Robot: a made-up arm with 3 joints.
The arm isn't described. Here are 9 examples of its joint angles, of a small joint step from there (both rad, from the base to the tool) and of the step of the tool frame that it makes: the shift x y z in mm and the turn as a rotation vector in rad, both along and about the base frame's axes.
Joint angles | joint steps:
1: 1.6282 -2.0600 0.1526 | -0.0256 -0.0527 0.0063
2: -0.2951 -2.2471 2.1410 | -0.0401 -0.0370 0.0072
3: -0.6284 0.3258 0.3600 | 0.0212 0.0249 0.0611
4: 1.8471 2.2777 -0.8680 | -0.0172 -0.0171 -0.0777
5: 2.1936 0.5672 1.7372 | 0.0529 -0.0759 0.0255
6: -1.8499 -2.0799 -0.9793 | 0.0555 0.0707 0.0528
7: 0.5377 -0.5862 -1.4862 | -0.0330 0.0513 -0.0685
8: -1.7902 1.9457 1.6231 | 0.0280 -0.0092 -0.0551
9: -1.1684 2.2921 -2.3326 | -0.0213 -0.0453 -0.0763
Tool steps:
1: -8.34 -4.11 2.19 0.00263 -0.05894 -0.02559
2: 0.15 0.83 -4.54 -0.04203 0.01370 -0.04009
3: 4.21 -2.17 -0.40 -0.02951 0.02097 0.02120
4: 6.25 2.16 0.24 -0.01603 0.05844 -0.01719
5: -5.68 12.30 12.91 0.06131 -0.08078 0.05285
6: -6.53 -9.58 -1.70 -0.00445 -0.01734 0.05550
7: -8.09 2.56 -0.37 0.10390 0.05965 -0.03296
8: 4.81 -1.94 -1.08 -0.00936 -0.04494 0.02800
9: -4.81 -0.08 -6.91 0.01184 -0.02865 -0.02130
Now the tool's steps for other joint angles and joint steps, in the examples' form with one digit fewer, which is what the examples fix.
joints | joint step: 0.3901 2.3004 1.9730 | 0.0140 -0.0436 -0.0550
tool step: 0.1 0.3 -4.5 0.0105 0.0044 0.0140
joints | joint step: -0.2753 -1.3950 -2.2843 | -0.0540 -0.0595 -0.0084
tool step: -7.8 0.0 2.0 -0.0488 0.0152 -0.0540
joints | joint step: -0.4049 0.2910 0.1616 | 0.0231 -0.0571 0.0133
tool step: 1.4 -9.7 6.5 -0.0650 0.0270 0.0231
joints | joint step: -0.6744 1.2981 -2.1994 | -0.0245 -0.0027 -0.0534
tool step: -5.5 -3.6 0.1 0.0392 -0.0321 -0.0245
